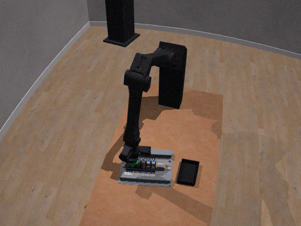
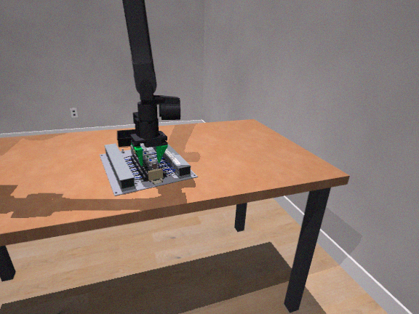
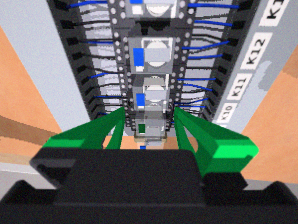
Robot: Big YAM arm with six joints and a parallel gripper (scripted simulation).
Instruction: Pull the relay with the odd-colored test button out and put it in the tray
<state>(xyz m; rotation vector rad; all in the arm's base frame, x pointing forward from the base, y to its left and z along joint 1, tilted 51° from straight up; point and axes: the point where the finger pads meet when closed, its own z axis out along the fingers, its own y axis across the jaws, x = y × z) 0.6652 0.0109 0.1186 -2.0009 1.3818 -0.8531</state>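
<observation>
The grey relay is right at my hand. Round my hand: black tray: 320 mm to the left, 100 mm behind, 30 mm below.
</observation>
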